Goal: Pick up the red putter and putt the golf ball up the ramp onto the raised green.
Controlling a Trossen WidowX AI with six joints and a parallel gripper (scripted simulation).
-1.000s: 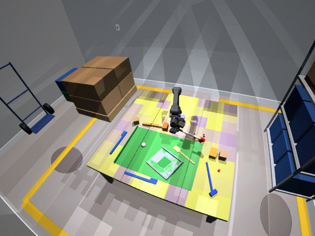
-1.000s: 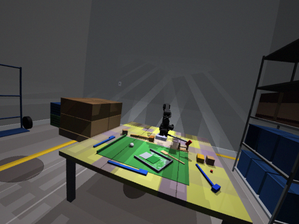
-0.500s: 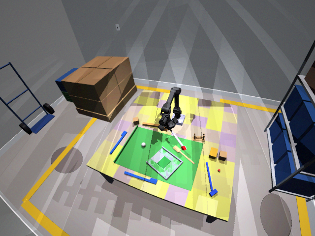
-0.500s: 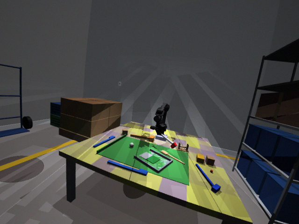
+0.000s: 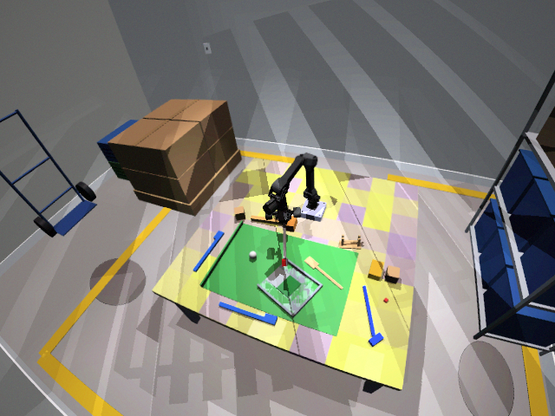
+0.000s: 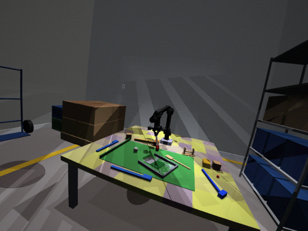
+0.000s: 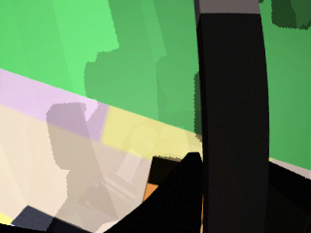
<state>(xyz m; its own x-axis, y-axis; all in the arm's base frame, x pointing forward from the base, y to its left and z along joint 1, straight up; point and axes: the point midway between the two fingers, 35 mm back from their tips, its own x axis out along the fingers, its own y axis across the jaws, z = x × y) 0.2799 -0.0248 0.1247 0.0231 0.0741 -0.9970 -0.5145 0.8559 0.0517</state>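
The red putter is 100 mm ahead of my gripper tip and 60 mm to the left of it. Also, from my gripper tip: white golf ball (200 mm ahead, 100 mm to the right, 110 mm below); green mat (200 mm ahead, 80 mm to the left, 130 mm below); wooden stand (140 mm behind, 340 mm to the left, 100 mm below).
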